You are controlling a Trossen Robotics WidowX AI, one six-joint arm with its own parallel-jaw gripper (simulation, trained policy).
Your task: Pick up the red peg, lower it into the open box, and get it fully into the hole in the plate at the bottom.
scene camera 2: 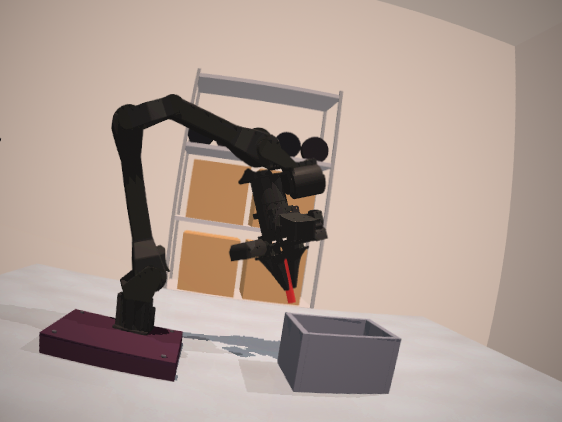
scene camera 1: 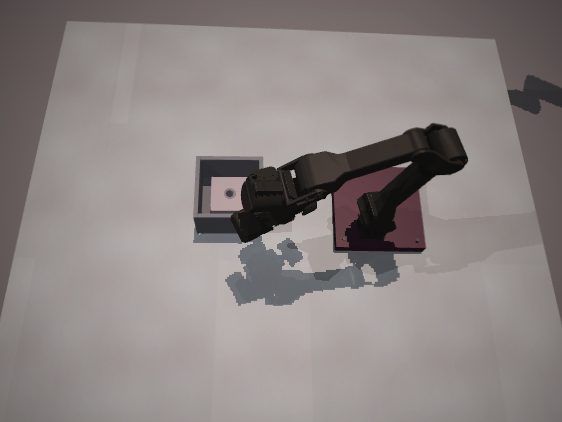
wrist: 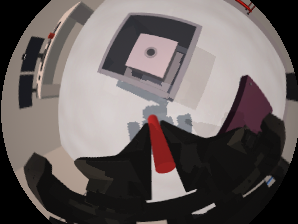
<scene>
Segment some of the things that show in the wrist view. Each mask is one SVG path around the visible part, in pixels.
A grey box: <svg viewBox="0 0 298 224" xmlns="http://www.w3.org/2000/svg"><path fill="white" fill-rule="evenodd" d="M129 12L125 16L124 22L118 26L116 34L113 34L114 36L110 40L108 47L106 47L97 72L104 73L105 76L114 77L116 80L122 80L124 83L136 85L136 87L144 89L144 91L153 93L153 95L160 96L162 99L172 101L173 103L174 99L176 99L176 93L181 87L181 80L184 79L185 72L188 71L186 68L189 67L190 60L192 60L197 40L200 39L198 36L201 35L202 26L198 26L197 23L188 22L186 19L174 18L174 16L148 14L148 12L136 12L134 14L134 12ZM141 34L165 37L165 39L178 41L176 56L174 56L168 75L165 76L165 83L125 67L126 60L129 59L130 52L132 52L134 44L136 44L136 40Z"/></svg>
A red peg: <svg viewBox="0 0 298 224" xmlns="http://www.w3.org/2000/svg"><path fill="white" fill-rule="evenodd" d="M152 115L148 117L156 172L169 173L176 168L176 164L174 164L172 153L170 153L168 144L166 144L168 141L166 141L164 132L162 132L160 121L158 121L156 116Z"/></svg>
A pale plate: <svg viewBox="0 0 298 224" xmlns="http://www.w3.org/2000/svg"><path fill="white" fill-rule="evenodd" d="M141 34L138 36L132 52L130 52L129 59L126 60L125 67L165 83L165 76L168 75L174 56L176 56L178 41L165 39L165 37Z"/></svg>
</scene>
